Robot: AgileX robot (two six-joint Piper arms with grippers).
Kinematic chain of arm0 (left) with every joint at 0, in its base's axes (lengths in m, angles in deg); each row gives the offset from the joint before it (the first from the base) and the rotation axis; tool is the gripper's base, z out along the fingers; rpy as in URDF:
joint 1: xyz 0 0 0.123 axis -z
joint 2: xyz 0 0 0 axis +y
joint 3: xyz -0.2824 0 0.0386 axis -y
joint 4: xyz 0.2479 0 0.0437 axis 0.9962 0 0.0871
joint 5: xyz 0 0 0 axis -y
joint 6: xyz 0.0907 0 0.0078 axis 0.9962 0 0.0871
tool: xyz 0 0 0 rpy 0 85 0
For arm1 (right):
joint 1: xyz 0 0 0.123 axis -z
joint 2: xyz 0 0 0 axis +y
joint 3: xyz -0.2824 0 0.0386 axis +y
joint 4: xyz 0.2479 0 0.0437 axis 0.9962 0 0.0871
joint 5: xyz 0 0 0 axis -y
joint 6: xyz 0.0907 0 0.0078 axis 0.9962 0 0.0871
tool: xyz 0 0 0 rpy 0 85 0
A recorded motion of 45 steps. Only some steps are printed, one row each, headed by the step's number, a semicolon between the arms.
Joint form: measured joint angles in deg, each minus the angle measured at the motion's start. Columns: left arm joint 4, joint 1, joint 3, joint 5, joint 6, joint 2; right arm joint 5, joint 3, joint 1, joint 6, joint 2, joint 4.
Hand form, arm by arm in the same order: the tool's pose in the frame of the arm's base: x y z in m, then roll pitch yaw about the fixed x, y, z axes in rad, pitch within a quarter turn. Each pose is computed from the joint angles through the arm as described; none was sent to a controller.
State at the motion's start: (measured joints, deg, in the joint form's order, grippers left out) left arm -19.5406 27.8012 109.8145 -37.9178 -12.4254 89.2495; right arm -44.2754 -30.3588 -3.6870 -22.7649 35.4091 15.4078
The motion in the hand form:
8: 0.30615 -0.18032 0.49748 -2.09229 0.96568 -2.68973; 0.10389 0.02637 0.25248 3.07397 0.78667 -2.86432
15: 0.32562 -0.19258 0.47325 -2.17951 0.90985 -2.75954; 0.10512 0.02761 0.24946 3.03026 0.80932 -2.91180
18: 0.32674 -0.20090 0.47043 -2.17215 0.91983 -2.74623; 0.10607 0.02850 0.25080 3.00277 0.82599 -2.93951
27: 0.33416 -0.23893 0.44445 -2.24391 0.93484 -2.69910; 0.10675 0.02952 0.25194 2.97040 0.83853 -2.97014
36: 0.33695 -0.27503 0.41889 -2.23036 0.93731 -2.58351; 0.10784 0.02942 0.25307 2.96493 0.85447 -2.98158
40: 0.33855 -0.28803 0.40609 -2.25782 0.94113 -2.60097; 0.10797 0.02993 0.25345 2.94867 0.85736 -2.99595
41: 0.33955 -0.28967 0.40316 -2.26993 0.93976 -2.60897; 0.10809 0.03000 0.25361 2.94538 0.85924 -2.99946
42: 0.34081 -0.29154 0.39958 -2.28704 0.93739 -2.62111; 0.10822 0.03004 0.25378 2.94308 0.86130 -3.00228
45: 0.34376 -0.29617 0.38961 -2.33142 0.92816 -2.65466; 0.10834 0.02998 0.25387 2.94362 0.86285 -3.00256
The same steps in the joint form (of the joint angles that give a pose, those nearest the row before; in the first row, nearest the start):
8: 3.39 0.00 0.34 -3.29 -3.08 2.59; 1.88 5.26 0.00 0.01 0.00 3.21
15: 3.66 0.29 0.34 -3.74 -4.13 6.27; 4.03 6.34 0.00 0.00 0.00 5.26
18: 6.07 1.74 0.34 -2.11 -6.14 6.96; 4.86 6.33 -0.01 0.01 0.00 6.51
27: 26.60 8.70 0.34 1.26 -24.92 11.25; 5.47 6.33 -0.01 0.01 0.00 7.87
36: 46.51 14.58 0.34 2.56 -46.32 15.68; 6.43 6.33 0.00 0.00 0.00 8.21
40: 49.96 16.02 0.34 2.71 -49.66 17.57; 6.55 6.33 0.00 0.00 0.00 8.85
41: 50.22 16.13 0.38 2.56 -49.90 17.97; 6.66 6.33 0.00 -0.01 0.00 8.99
42: 50.36 16.22 0.47 2.30 -50.01 18.46; 6.78 6.33 0.00 0.01 0.00 9.08
45: 50.46 16.44 0.47 1.77 -50.15 19.66; 6.88 6.33 0.01 -0.01 0.00 9.09

